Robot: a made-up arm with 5 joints.
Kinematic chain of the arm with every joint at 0, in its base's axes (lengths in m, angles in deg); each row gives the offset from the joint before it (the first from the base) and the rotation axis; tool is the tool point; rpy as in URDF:
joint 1: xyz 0.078 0 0.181 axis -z
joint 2: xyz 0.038 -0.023 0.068 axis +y
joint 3: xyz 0.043 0 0.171 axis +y
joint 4: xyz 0.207 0 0.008 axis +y
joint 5: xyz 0.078 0.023 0 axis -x
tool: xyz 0 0 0 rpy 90 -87.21 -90
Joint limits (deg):
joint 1: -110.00..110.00
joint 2: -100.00..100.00
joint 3: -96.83..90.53
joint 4: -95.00..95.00
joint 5: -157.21..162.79
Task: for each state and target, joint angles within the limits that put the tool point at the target. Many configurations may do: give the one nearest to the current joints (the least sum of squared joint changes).
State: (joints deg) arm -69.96 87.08 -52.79 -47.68 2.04
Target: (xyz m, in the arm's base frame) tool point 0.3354 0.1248 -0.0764
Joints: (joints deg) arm -25.87 100.00 -14.85 -47.38 2.04
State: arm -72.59 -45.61 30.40 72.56 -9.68
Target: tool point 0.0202 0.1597 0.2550
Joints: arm -109.90 -28.29 55.63 71.90 -9.68
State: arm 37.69 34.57 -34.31 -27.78 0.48
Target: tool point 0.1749 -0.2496 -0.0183
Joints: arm 68.78 72.29 12.76 -16.05 0.48
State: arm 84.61 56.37 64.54 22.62 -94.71
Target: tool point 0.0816 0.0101 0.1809
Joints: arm 109.62 47.31 82.52 58.76 -94.71
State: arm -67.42 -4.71 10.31 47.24 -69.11
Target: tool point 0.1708 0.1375 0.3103
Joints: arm -55.98 -39.52 47.28 84.19 -69.11
